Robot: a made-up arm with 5 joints.
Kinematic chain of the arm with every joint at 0, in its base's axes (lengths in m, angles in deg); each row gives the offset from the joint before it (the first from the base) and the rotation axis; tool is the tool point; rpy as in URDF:
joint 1: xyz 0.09 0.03 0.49 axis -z
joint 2: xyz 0.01 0 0.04 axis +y
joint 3: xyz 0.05 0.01 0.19 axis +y
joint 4: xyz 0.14 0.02 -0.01 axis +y
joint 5: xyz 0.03 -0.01 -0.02 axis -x
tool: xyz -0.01 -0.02 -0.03 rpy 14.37 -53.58 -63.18
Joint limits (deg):
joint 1: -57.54..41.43
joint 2: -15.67..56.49
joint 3: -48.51..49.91
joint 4: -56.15..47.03
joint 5: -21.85..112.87
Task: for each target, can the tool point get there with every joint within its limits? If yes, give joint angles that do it. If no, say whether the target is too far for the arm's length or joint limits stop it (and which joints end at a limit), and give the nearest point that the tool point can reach.
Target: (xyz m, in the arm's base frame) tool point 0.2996 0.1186 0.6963
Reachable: yes | joints -25.92 7.14 -21.65 34.81 28.53
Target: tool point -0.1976 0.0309 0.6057
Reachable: no: joint limits stop it (at a limit: joint 1, joint 2, joint 3, joint 4, joint 5) | nearest point 0.1144 0.0919 0.6112 | short by 0.318 m
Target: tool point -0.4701 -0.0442 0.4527
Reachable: no: too far | nearest point 0.1267 0.1111 0.4607 | short by 0.617 m
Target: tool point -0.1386 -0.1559 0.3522
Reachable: no: joint limits stop it (at a limit: joint 1, joint 2, joint 3) | nearest point 0.1646 -0.0509 0.4408 | short by 0.333 m
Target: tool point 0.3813 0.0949 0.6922
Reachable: yes | joints -14.97 26.32 -32.85 -29.35 81.69
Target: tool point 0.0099 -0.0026 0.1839
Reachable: no: joint limits stop it (at a limit: joint 1, joint 2, joint 3) | nearest point 0.1818 -0.0395 0.4137 | short by 0.289 m
